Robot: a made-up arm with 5 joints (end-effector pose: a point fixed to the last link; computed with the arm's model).
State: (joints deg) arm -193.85 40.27 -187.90 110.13 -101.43
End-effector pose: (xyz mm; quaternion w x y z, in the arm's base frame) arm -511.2 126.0 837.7 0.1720 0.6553 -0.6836 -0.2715
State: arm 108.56 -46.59 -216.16 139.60 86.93
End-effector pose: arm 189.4 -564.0 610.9 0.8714 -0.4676 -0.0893 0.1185
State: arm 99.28 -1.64 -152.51 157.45 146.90
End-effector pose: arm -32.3 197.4 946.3 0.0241 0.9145 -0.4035 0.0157
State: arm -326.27 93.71 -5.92 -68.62 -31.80
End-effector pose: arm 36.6 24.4 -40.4 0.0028 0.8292 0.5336 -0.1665
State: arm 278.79 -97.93 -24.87 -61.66 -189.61
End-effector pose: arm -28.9 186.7 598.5 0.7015 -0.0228 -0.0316 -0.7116
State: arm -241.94 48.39 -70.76 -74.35 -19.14
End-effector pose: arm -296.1 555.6 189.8 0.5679 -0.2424 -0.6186 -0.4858
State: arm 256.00 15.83 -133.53 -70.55 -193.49
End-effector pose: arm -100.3 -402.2 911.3 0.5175 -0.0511 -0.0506 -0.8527
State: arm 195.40 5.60 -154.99 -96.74 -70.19
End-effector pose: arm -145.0 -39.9 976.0 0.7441 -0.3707 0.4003 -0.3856
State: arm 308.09 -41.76 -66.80 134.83 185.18
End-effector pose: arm 86.2 -110.0 703.9 0.2086 -0.4653 -0.8555 -0.0901
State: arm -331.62 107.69 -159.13 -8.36 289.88
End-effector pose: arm 693.4 374.6 -110.0 0.1776 0.5659 0.6567 0.4658
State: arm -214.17 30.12 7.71 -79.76 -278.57
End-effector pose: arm -151.3 102.7 180.0 0.3278 -0.7902 -0.4976 0.1434
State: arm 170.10 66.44 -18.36 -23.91 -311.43
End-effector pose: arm -186.6 32.6 -68.3 0.1976 0.4776 0.8533 0.0693
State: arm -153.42 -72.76 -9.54 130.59 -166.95
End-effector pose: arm -12.2 -6.1 379.5 0.1387 -0.9062 -0.1075 -0.3848
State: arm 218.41 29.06 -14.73 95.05 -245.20
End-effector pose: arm -130.6 -103.6 136.5 0.1890 0.3574 0.4543 0.7938
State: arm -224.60 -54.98 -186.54 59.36 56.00
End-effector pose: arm 505.1 -498.1 699.8 0.9949 0.0145 0.0120 0.0993
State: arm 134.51 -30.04 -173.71 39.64 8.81
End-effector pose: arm 277.3 -282.1 1011.7 0.9401 -0.0631 -0.1230 -0.3116
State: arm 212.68 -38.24 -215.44 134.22 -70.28
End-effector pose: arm 455.1 292.0 701.1 0.8176 0.3944 -0.3139 -0.2783
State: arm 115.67 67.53 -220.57 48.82 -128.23
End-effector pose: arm -235.4 489.7 764.7 0.0863 -0.3250 0.5211 0.7845
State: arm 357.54 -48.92 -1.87 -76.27 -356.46
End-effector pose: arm 118.7 -5.1 466.2 0.0084 -0.4451 0.0233 -0.8951
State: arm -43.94 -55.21 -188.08 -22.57 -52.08
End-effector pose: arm -525.4 506.3 575.1 0.5442 -0.6794 -0.0483 0.4898
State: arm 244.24 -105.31 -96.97 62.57 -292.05
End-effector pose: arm 269.9 559.3 609.8 0.3804 -0.0111 -0.3442 0.8583
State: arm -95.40 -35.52 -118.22 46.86 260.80
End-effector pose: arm 2.8 29.4 1052.5 0.7967 0.5953 0.0197 -0.1021
